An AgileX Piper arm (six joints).
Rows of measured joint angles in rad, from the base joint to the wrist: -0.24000, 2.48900, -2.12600, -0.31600, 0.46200, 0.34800; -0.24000, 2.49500, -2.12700, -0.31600, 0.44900, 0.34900; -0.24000, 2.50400, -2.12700, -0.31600, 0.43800, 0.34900; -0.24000, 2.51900, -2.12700, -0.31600, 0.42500, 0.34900; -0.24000, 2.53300, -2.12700, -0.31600, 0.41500, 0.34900; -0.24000, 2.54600, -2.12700, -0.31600, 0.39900, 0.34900; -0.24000, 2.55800, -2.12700, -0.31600, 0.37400, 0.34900; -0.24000, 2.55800, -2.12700, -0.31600, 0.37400, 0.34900; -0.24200, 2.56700, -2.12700, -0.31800, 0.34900, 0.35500; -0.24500, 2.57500, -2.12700, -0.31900, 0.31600, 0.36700; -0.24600, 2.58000, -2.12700, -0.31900, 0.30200, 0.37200; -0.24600, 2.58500, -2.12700, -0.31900, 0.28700, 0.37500; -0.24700, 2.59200, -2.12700, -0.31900, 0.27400, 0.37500; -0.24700, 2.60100, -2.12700, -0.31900, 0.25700, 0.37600; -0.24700, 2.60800, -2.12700, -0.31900, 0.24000, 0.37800; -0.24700, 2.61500, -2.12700, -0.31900, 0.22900, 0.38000; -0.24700, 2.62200, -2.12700, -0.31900, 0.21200, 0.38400; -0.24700, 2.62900, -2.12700, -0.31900, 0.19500, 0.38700; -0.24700, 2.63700, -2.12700, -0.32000, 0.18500, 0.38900; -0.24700, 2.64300, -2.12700, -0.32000, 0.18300, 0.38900; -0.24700, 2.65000, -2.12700, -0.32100, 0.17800, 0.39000; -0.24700, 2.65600, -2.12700, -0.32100, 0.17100, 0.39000; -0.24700, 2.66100, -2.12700, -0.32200, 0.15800, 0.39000
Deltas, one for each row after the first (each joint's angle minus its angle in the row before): 0.00000, 0.00600, -0.00100, 0.00000, -0.01300, 0.00100; 0.00000, 0.00900, 0.00000, 0.00000, -0.01100, 0.00000; 0.00000, 0.01500, 0.00000, 0.00000, -0.01300, 0.00000; 0.00000, 0.01400, 0.00000, 0.00000, -0.01000, 0.00000; 0.00000, 0.01300, 0.00000, 0.00000, -0.01600, 0.00000; 0.00000, 0.01200, 0.00000, 0.00000, -0.02500, 0.00000; 0.00000, 0.00000, 0.00000, 0.00000, 0.00000, 0.00000; -0.00200, 0.00900, 0.00000, -0.00200, -0.02500, 0.00600; -0.00300, 0.00800, 0.00000, -0.00100, -0.03300, 0.01200; -0.00100, 0.00500, 0.00000, 0.00000, -0.01400, 0.00500; 0.00000, 0.00500, 0.00000, 0.00000, -0.01500, 0.00300; -0.00100, 0.00700, 0.00000, 0.00000, -0.01300, 0.00000; 0.00000, 0.00900, 0.00000, 0.00000, -0.01700, 0.00100; 0.00000, 0.00700, 0.00000, 0.00000, -0.01700, 0.00200; 0.00000, 0.00700, 0.00000, 0.00000, -0.01100, 0.00200; 0.00000, 0.00700, 0.00000, 0.00000, -0.01700, 0.00400; 0.00000, 0.00700, 0.00000, 0.00000, -0.01700, 0.00300; 0.00000, 0.00800, 0.00000, -0.00100, -0.01000, 0.00200; 0.00000, 0.00600, 0.00000, 0.00000, -0.00200, 0.00000; 0.00000, 0.00700, 0.00000, -0.00100, -0.00500, 0.00100; 0.00000, 0.00600, 0.00000, 0.00000, -0.00700, 0.00000; 0.00000, 0.00500, 0.00000, -0.00100, -0.01300, 0.00000
